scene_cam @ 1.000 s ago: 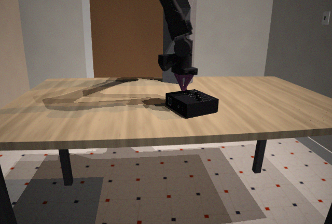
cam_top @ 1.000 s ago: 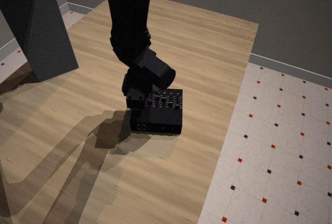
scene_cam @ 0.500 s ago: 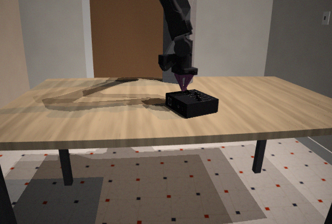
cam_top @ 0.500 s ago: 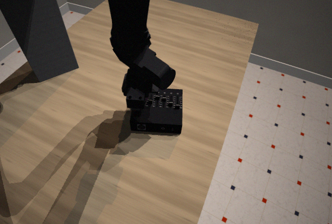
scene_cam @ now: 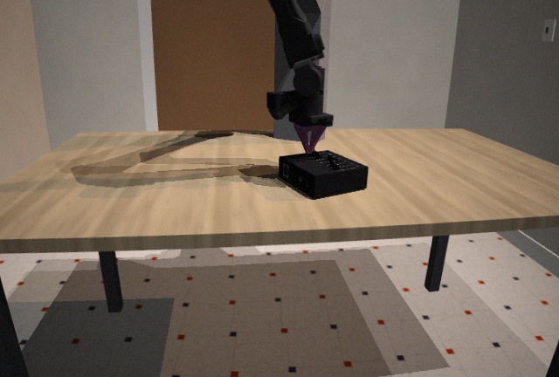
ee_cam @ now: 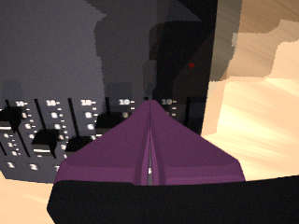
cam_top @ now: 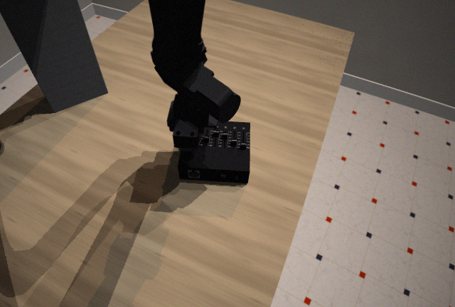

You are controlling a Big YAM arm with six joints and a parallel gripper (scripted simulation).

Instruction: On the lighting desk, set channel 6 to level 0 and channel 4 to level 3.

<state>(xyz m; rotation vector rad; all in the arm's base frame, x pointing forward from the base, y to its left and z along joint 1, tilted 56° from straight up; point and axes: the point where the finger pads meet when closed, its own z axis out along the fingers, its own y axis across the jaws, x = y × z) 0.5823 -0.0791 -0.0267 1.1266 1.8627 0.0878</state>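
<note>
My gripper is now 2 cm to the right of the channel 5 cap, 2 cm short of it and 1 cm above it. The rest, counted from my hand: channel 6 cap: 1 cm to the left, 1 cm below; channel 4 cap: 4 cm to the left, 4 cm ahead, 1 cm below; channel 3 cap: 6 cm ahead, 4 cm to the left, 1 cm below.
</note>
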